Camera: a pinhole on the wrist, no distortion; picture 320 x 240 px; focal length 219.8 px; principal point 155.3 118.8 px. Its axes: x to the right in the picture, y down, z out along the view. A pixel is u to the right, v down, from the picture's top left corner.
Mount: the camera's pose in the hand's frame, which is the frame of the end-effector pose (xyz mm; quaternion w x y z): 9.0 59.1 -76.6 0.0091 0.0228 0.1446 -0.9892
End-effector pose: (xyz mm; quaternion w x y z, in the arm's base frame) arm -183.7 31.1 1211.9 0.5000 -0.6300 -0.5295 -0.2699
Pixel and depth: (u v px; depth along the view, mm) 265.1 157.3 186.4
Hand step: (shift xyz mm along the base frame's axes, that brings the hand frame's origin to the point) -68.4 42.8 -101.3
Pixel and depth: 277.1 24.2 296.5
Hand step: -6.3 153.8 -264.6
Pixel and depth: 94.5 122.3 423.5
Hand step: -94.3 343.3 -0.6
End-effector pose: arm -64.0 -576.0 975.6 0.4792 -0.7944 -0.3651 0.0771
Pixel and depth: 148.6 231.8 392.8
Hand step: -232.7 244.5 75.8
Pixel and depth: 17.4 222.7 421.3
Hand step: -72.0 437.5 113.7
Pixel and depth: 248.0 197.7 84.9
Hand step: -16.0 -24.8 -7.9
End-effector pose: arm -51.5 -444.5 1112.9 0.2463 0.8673 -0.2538 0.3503
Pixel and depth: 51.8 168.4 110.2
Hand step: 44.6 -33.1 27.3
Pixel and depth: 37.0 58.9 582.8
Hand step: 415.8 -442.2 -115.9
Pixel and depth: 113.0 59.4 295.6
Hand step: 112.4 -192.7 -96.4
